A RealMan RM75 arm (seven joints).
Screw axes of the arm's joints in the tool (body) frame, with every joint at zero. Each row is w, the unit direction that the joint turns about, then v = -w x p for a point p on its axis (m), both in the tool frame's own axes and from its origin. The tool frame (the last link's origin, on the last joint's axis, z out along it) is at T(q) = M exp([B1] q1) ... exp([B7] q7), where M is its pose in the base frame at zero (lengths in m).
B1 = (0, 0, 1, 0, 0, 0)
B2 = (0, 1, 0, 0.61, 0, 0)
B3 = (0, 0, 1, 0, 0, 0)
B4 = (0, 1, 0, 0.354, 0, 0)
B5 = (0, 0, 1, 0, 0, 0)
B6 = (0, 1, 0, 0.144, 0, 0)
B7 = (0, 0, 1, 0, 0, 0)
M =
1 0 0 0
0 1 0 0
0 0 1 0.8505
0 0 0 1
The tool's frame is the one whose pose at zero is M.
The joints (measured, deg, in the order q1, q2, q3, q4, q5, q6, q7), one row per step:
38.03, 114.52, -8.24, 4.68, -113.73, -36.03, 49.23
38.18, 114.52, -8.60, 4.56, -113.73, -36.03, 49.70
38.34, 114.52, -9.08, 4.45, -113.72, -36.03, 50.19
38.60, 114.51, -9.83, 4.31, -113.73, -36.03, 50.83
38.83, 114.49, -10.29, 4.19, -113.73, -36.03, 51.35
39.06, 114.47, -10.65, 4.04, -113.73, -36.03, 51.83
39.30, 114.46, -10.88, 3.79, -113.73, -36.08, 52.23
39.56, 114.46, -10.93, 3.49, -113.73, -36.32, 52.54
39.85, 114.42, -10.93, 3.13, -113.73, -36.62, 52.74
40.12, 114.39, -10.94, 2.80, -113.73, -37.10, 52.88
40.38, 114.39, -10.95, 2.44, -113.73, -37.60, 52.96
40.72, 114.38, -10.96, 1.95, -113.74, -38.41, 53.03
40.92, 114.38, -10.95, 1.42, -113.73, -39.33, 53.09
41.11, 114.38, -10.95, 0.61, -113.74, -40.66, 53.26
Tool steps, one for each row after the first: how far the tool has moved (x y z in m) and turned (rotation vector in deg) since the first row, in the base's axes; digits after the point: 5 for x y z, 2 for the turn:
-0.00056, 0.00077, 0.00017, -0.11, 0.05, 0.00
-0.00116, 0.00144, 0.00017, -0.31, 0.06, 0.04
-0.00219, 0.00248, 0.00010, -0.66, -0.01, 0.21
-0.00315, 0.00369, 0.00035, -0.83, 0.00, 0.29
-0.00411, 0.00511, 0.00084, -0.90, 0.01, 0.37
-0.00518, 0.00702, 0.00183, -0.84, 0.02, 0.51
-0.00690, 0.00940, 0.00309, -0.64, 0.16, 0.81
-0.00874, 0.01232, 0.00502, -0.36, 0.22, 1.25
-0.01101, 0.01498, 0.00665, -0.14, 0.39, 1.83
-0.01336, 0.01754, 0.00816, 0.07, 0.53, 2.47
-0.01679, 0.02092, 0.01026, 0.34, 0.76, 3.45
-0.01959, 0.02355, 0.01247, 0.65, 1.06, 4.38
-0.02295, 0.02675, 0.01585, 1.09, 1.49, 5.59

